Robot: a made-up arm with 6 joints.
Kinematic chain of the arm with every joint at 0, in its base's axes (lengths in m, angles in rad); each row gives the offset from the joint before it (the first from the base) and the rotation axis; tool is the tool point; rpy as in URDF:
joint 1: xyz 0 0 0.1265 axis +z
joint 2: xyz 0 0 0 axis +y
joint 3: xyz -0.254 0 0.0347 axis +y
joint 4: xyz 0.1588 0 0.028 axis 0.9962 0 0.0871
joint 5: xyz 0 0 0 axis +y
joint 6: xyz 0.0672 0 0.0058 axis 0.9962 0 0.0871
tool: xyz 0 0 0 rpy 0 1.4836 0
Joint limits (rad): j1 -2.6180..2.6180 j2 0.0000..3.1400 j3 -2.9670..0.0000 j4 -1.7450..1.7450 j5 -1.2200..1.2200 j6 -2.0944..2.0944
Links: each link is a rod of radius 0.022 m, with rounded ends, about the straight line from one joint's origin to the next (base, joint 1, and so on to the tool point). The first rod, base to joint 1, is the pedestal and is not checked.
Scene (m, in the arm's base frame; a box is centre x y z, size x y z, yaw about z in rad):
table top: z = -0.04
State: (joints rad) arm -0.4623 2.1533 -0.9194 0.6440 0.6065 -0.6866
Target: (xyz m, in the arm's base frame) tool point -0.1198 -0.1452 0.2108
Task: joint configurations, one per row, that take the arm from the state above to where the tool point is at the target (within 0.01 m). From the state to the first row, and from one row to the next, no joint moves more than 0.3 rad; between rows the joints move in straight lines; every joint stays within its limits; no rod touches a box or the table.
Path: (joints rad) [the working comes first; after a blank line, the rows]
Joints at the target: -2.3158 1.6247 -0.7608 0.2833 0.5816 -0.6866
Straight joint move there: clear.

1: -0.7271 2.0778 -0.8967 0.5925 0.6029 -0.6866
2: -0.9919 2.0023 -0.8741 0.5409 0.5994 -0.6866
3: -1.2566 1.9268 -0.8514 0.4894 0.5958 -0.6866
4: -1.5214 1.8513 -0.8288 0.4379 0.5923 -0.6866
5: -1.7862 1.7758 -0.8061 0.3863 0.5887 -0.6866
6: -2.0510 1.7002 -0.7835 0.3348 0.5852 -0.6866
7: -2.3158 1.6247 -0.7608 0.2833 0.5816 -0.6866

